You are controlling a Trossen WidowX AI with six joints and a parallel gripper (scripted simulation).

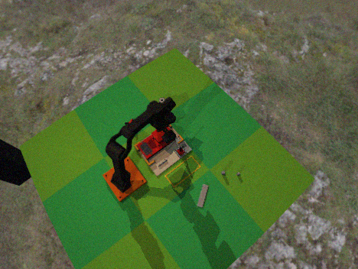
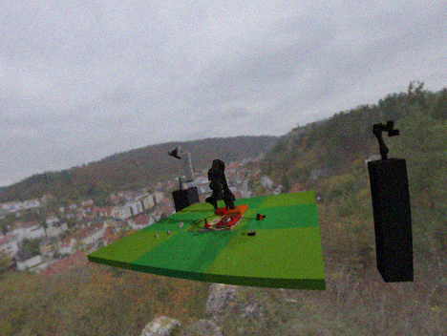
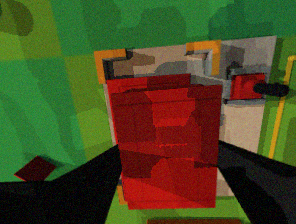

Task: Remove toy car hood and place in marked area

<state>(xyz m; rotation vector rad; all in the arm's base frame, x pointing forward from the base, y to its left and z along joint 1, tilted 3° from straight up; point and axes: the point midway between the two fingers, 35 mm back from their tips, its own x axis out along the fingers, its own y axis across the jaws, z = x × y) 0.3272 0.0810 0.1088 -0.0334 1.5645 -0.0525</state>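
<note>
Now: gripper tip 9 cm above the tan plate, 3 cm past it and 2 cm to the left of it. Round my gripper tip: grey bar (38 cm to the right, 9 cm below, 3 cm behind); dark tyre (23 cm to the left, 16 cm ahead, 9 cm below); red hood (1 cm above).
</note>
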